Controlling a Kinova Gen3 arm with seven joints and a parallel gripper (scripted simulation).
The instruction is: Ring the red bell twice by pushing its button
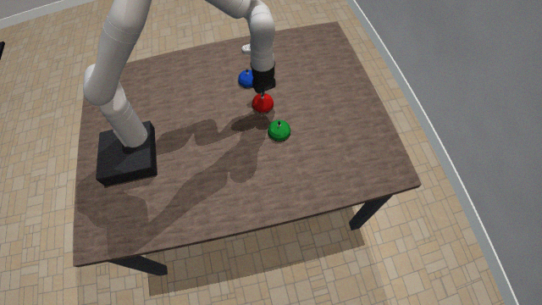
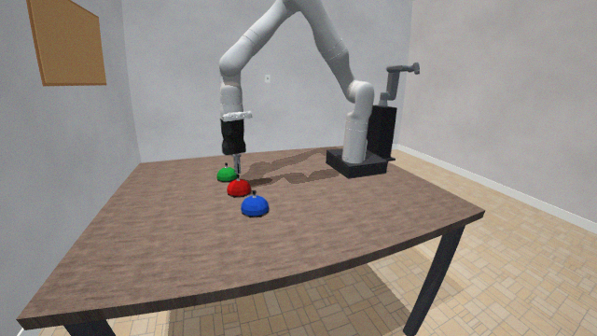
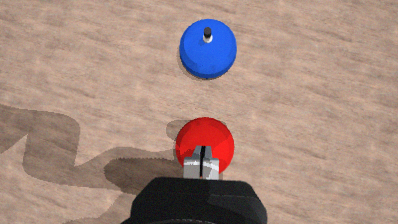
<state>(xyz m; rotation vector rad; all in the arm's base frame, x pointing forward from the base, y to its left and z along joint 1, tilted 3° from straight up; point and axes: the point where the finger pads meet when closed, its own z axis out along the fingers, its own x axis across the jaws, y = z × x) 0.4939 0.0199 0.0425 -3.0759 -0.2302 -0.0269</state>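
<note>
Right now the red bell is 5 cm below my hand. Also, from my hand: green bell (14 cm to the right, 5 cm below, 2 cm ahead); then blue bell (14 cm to the left, 5 cm below, 2 cm behind).
</note>
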